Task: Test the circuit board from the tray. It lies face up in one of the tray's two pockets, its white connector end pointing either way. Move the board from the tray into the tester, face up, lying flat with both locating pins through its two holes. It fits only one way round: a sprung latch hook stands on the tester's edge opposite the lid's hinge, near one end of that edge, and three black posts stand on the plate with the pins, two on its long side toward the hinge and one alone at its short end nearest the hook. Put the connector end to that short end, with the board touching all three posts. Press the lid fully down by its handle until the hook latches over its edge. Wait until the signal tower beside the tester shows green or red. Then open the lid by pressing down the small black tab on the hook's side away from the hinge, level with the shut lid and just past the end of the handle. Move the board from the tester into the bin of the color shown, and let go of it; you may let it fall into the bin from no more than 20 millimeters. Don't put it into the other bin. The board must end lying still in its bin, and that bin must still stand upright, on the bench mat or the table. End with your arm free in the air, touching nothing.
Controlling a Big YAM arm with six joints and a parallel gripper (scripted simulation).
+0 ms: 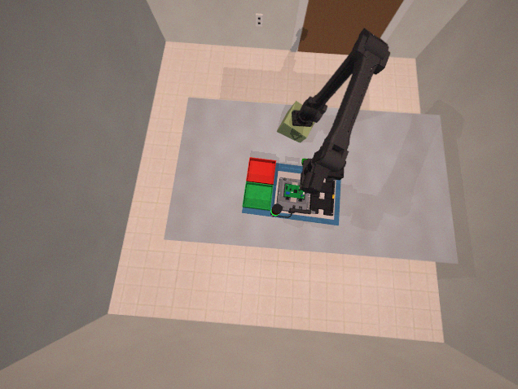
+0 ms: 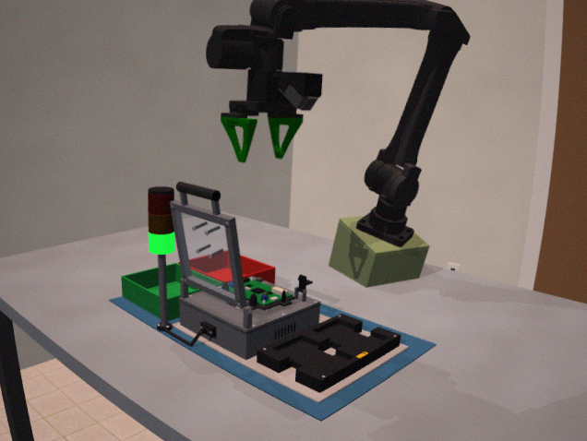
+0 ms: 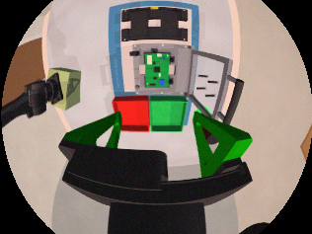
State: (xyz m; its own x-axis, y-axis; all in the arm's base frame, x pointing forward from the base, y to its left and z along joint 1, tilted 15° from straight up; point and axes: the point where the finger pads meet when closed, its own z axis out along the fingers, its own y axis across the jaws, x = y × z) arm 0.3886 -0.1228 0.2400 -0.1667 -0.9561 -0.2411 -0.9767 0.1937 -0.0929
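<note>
Right now the tester plate is 24 cm below my hand and 1 cm ahead of it. The rest, counted from my hand: clear lid (13 cm below, 11 cm ahead, 2 cm to the right); latch hook (23 cm below, 7 cm to the left, 5 cm behind); green bin (30 cm below, 21 cm to the right, 1 cm ahead).
</note>
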